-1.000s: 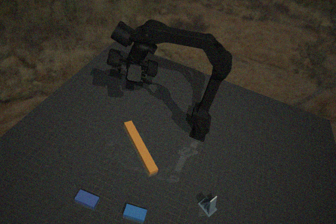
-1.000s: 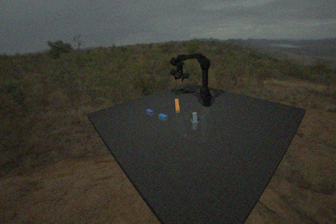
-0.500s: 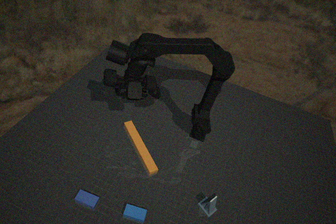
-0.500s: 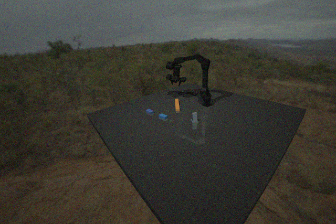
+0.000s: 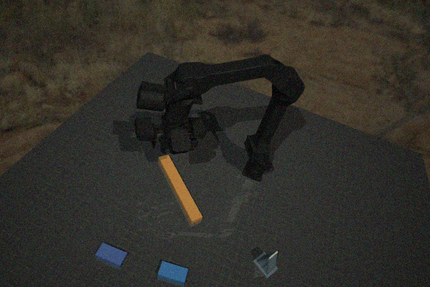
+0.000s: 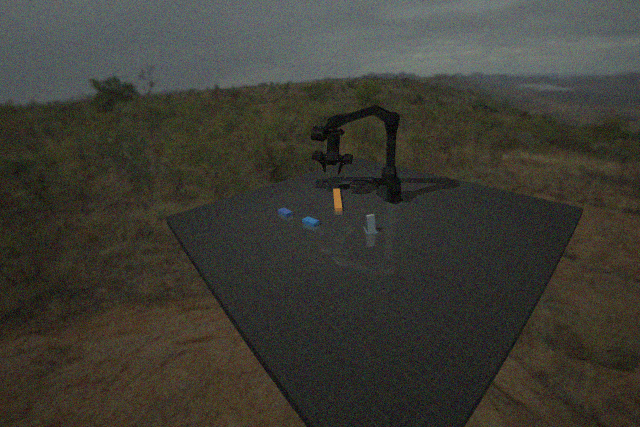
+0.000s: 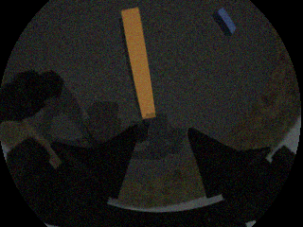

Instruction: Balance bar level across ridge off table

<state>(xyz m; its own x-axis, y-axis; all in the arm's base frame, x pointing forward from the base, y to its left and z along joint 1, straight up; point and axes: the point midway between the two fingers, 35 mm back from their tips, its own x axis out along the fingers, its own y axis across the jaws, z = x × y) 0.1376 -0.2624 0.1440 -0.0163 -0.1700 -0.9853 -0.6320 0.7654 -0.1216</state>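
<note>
Now: gripper tip 4 cm short of the orange bar, 7 cm to the right of it and 10 cm above it.
</note>
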